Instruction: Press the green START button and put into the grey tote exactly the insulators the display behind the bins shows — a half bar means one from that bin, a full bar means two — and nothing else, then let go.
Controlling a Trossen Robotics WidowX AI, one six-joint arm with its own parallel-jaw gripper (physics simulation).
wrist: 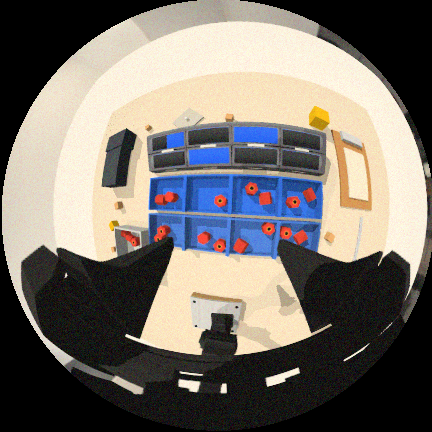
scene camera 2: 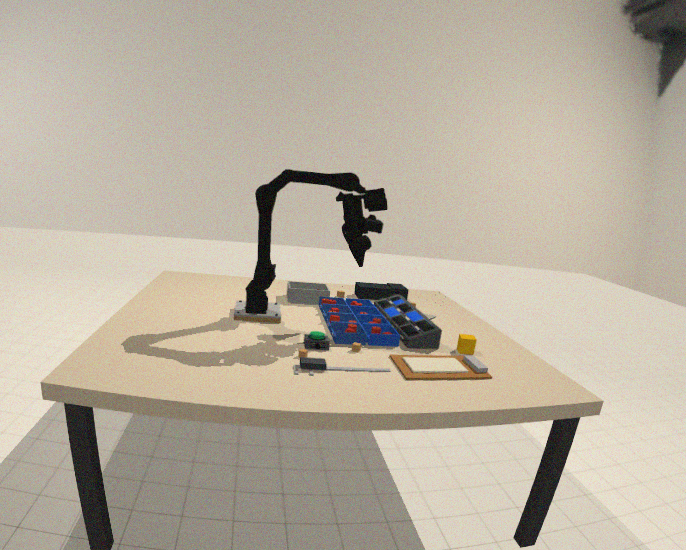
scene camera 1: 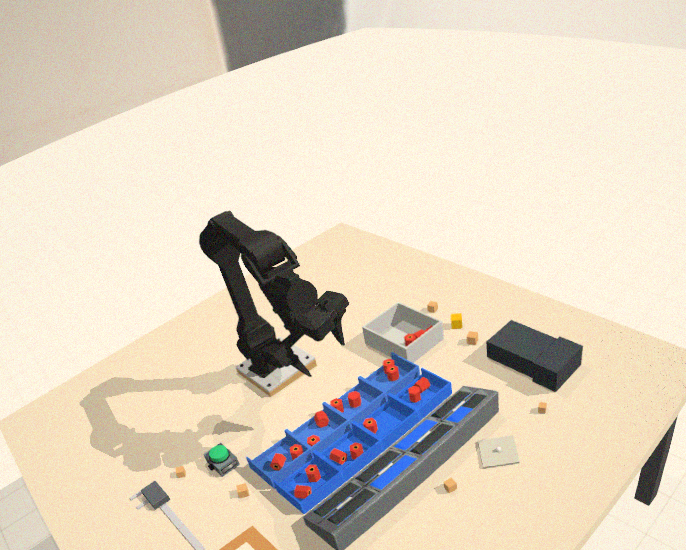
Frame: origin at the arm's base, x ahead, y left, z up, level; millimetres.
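Seen in the pictures: gripper, fingertip midpoint: [wrist: 226,244] [scene camera 2: 358,261] [scene camera 1: 326,360]; arm's base, link origin: [wrist: 221,319] [scene camera 2: 255,310] [scene camera 1: 265,366].
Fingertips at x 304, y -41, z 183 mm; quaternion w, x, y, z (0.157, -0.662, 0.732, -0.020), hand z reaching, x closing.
Offsets run from my fingertips to a thing's top centre. "spot": to the spot under its first point.
My gripper [scene camera 1: 326,359] [scene camera 2: 360,264] [wrist: 226,244] is open and empty, high above the bins' near side. The grey tote {dx -90, dy +316, dz -151 mm} [scene camera 1: 375,339] [scene camera 2: 308,293] [wrist: 144,239] holds three red insulators {dx -51, dy +333, dz -175 mm} [wrist: 131,237], partly overlapping in view. The blue bins {spot: dx +50, dy +104, dz -199 mm} [scene camera 1: 393,411] [scene camera 2: 342,338] [wrist: 200,187] form two rows, with one or two red insulators showing in each. The display [scene camera 1: 423,468] [scene camera 2: 423,340] [wrist: 209,156] shows, in the wrist view, a half bar far left and a full bar third in the upper row, and a full bar second in the lower row. The green START button {dx -155, dy -222, dz -165 mm} [scene camera 1: 218,453] [scene camera 2: 316,335] is beside the bins.
A dark box {dx +228, dy +404, dz -149 mm} [scene camera 1: 532,352] [scene camera 2: 377,290] [wrist: 119,157] stands beyond the tote. A yellow cube {dx -13, dy +434, dz -178 mm} [scene camera 1: 456,321] and small orange cubes lie nearby. Another yellow cube {dx +282, dy -259, dz -160 mm} [scene camera 2: 466,344] [wrist: 319,118] stands near a brown-framed board {dx +140, dy -385, dz -187 mm} [scene camera 2: 400,368] [wrist: 339,165]. A caliper-like tool {spot: dx -186, dy -382, dz -186 mm} [scene camera 1: 155,494] [scene camera 2: 313,363] lies by the button.
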